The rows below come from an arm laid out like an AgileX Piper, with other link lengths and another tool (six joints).
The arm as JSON. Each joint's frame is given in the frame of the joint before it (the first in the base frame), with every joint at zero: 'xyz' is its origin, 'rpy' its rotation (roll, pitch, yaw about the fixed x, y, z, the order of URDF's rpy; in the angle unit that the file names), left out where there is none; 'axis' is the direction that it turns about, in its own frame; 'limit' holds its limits. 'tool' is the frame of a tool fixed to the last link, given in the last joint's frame.
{
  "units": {
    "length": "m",
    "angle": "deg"
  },
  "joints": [
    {
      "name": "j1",
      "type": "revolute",
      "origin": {
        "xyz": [
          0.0,
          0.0,
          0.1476
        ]
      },
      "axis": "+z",
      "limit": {
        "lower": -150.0,
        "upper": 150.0
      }
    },
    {
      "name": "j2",
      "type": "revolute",
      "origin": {
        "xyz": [
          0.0,
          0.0,
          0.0
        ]
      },
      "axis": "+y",
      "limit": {
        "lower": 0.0,
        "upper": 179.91
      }
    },
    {
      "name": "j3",
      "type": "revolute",
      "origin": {
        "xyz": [
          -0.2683,
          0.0,
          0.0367
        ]
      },
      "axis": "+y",
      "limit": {
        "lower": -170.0,
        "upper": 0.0
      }
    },
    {
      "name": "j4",
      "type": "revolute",
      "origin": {
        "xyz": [
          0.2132,
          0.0,
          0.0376
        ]
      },
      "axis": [
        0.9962,
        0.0,
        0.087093
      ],
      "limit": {
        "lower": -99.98,
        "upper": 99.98
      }
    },
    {
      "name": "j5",
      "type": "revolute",
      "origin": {
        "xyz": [
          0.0,
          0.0,
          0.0
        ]
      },
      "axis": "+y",
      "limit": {
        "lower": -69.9,
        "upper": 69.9
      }
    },
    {
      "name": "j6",
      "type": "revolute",
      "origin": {
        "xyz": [
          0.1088,
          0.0,
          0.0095
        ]
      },
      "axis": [
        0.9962,
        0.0,
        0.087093
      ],
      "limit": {
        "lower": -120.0,
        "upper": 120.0
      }
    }
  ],
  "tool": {
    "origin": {
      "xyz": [
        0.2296,
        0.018,
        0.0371
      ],
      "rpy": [
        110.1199,
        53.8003,
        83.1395
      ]
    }
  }
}
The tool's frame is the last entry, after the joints.
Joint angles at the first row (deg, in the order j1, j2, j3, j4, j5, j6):
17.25 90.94 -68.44 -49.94 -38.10 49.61
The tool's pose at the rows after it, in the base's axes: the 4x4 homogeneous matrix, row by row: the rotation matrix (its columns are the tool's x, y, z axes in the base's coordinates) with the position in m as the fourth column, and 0 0 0 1 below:
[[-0.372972 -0.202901 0.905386 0.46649], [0.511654 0.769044 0.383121 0.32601], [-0.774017 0.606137 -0.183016 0.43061], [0 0 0 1]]
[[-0.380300 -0.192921 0.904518 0.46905], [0.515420 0.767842 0.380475 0.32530], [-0.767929 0.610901 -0.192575 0.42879], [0 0 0 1]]
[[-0.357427 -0.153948 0.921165 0.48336], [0.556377 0.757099 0.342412 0.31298], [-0.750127 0.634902 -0.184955 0.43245], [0 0 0 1]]
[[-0.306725 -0.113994 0.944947 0.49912], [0.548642 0.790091 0.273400 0.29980], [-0.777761 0.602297 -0.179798 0.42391], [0 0 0 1]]
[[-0.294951 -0.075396 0.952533 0.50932], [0.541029 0.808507 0.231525 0.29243], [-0.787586 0.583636 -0.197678 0.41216], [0 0 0 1]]
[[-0.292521 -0.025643 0.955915 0.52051], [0.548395 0.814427 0.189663 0.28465], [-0.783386 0.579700 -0.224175 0.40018], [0 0 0 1]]
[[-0.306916 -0.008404 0.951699 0.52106], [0.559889 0.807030 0.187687 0.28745], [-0.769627 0.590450 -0.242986 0.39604], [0 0 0 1]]
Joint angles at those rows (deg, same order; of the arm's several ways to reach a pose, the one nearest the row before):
17.25 91.17 -68.81 -50.45 -37.17 50.70
17.25 91.37 -69.07 -50.64 -36.69 51.46
17.25 92.02 -69.07 -45.25 -35.78 47.87
17.26 92.59 -68.66 -40.43 -33.77 40.65
17.46 93.01 -68.31 -37.78 -31.82 37.17
18.06 93.61 -68.07 -33.49 -29.60 33.51
19.15 93.68 -67.97 -31.36 -28.43 32.82

